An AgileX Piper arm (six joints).
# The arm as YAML. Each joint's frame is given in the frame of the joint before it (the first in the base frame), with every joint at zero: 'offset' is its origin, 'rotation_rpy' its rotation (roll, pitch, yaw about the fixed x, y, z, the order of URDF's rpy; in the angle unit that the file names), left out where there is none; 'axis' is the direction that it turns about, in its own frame. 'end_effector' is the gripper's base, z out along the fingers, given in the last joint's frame.
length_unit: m
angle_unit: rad
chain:
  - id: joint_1
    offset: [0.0, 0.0, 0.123]
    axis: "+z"
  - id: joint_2
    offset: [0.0, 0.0, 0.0]
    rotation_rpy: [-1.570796, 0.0, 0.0]
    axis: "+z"
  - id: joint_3
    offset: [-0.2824, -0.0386, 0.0]
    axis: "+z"
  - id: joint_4
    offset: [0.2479, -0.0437, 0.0]
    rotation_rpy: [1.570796, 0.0, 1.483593]
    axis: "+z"
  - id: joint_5
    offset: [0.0, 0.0, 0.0]
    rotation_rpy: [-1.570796, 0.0, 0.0]
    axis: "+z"
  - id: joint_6
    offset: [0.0, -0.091, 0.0]
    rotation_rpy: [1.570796, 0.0, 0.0]
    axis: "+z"
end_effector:
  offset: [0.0, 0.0, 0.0]
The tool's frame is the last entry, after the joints.
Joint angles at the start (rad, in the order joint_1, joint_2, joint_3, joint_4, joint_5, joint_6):
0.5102 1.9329 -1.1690 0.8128 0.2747 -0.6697
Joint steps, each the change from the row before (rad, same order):
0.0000 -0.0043 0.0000 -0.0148 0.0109 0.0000
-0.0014 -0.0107 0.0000 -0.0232 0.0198 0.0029
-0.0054 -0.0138 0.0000 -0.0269 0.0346 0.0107
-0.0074 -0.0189 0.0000 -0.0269 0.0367 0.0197
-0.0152 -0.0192 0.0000 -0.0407 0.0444 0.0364
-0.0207 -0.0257 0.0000 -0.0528 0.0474 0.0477
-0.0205 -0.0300 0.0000 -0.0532 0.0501 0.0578
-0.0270 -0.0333 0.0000 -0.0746 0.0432 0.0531
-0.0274 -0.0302 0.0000 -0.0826 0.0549 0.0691
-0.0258 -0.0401 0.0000 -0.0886 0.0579 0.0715
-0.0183 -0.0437 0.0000 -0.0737 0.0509 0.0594
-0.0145 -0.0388 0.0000 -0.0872 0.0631 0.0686
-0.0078 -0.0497 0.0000 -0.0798 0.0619 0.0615
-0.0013 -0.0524 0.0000 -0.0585 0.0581 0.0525
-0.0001 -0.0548 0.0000 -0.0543 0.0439 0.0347
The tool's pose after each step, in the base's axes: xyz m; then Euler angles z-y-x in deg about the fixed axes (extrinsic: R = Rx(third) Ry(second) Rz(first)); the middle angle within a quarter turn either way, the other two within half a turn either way. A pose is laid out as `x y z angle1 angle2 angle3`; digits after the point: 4 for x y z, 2 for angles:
0.3419 0.2124 0.1666 144.72 26.72 -147.28
0.3401 0.2116 0.1699 143.54 26.06 -147.25
0.3378 0.2096 0.1739 142.78 24.82 -147.32
0.3354 0.2066 0.1797 142.54 23.75 -147.33
0.3339 0.2005 0.1851 143.13 22.52 -147.98
0.3325 0.1917 0.1924 144.08 21.63 -149.02
0.3303 0.1824 0.2011 145.61 20.83 -150.18
0.3293 0.1695 0.2105 146.49 20.92 -152.25
0.3273 0.1557 0.2181 148.43 20.36 -155.16
0.3234 0.1411 0.2288 150.37 20.26 -158.40
0.3180 0.1290 0.2410 151.96 20.62 -161.14
0.3114 0.1169 0.2507 154.04 20.28 -165.03
0.3023 0.1061 0.2641 155.82 20.59 -168.57
0.2916 0.0980 0.2783 157.57 21.07 -171.22
0.2809 0.0903 0.2933 158.55 22.50 -173.52

